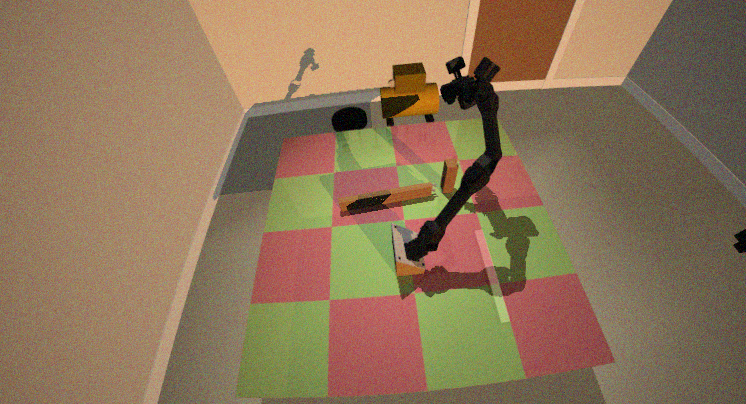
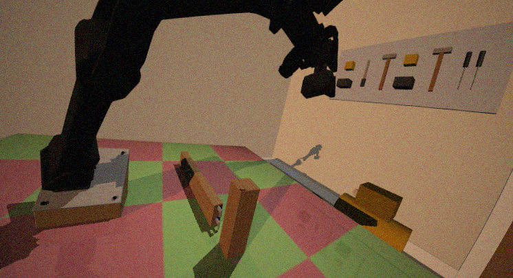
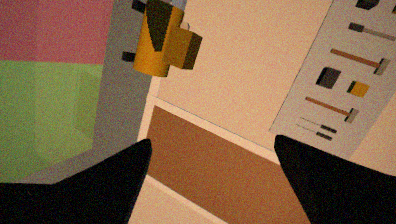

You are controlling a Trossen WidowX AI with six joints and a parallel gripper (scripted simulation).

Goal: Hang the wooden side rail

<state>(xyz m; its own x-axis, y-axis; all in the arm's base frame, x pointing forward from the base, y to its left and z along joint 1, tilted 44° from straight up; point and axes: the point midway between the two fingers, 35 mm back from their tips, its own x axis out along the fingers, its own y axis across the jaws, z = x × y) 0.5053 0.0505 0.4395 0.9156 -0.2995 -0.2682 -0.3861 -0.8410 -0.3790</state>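
My gripper tip is now 38 cm above the headboard post, 19 cm past it and 4 cm to the right of it.
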